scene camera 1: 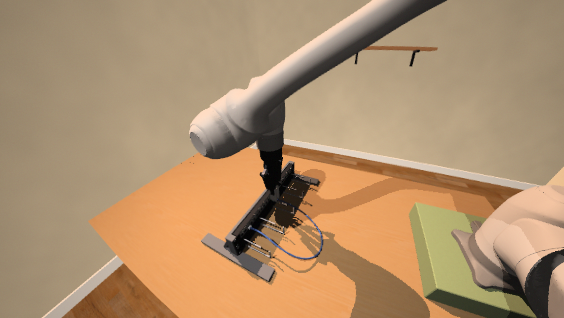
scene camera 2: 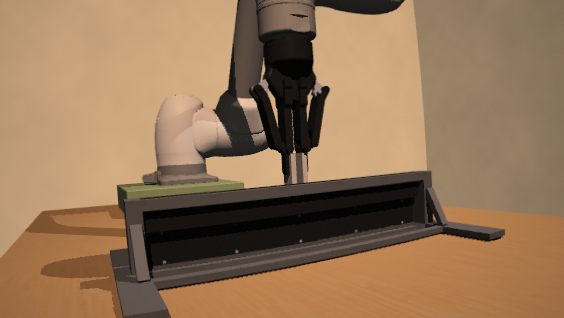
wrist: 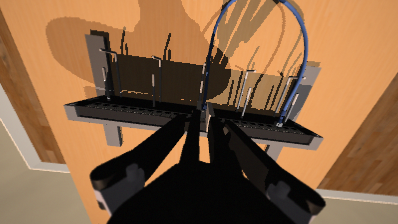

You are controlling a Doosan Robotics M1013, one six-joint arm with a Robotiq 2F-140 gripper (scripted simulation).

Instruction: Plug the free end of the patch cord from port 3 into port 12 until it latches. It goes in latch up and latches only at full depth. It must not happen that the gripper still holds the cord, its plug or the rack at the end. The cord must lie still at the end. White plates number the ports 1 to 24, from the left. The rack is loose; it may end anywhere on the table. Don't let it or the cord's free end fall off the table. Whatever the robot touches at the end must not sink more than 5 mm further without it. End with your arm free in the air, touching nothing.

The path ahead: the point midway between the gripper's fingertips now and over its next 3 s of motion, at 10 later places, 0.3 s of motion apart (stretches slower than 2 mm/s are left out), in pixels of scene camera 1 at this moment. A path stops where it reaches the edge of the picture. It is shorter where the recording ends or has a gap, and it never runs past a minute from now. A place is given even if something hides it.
The gripper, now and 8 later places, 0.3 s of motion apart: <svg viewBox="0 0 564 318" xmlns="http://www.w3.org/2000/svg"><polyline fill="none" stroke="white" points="275,198 274,198 274,198 274,198 274,198 274,196 274,193 273,188 273,185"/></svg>
